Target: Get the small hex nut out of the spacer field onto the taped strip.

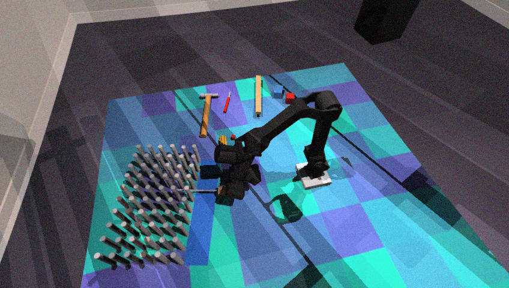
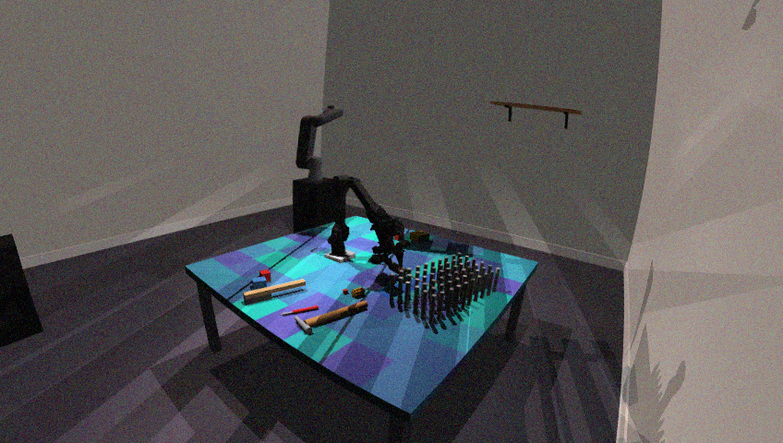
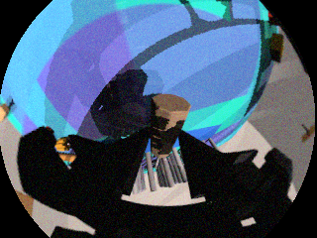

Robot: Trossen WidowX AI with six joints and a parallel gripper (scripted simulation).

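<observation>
Right now my gripper tip is 11 cm short of the blue taped strip and 4 cm above it. From my gripper tip the other things lie so: yellow screwdriver: 24 cm to the right, 4 cm behind, 2 cm below; then hook tool: 10 cm ahead, 4 cm to the right; then red screwdriver: 52 cm to the right, 14 cm behind, 3 cm below.
</observation>
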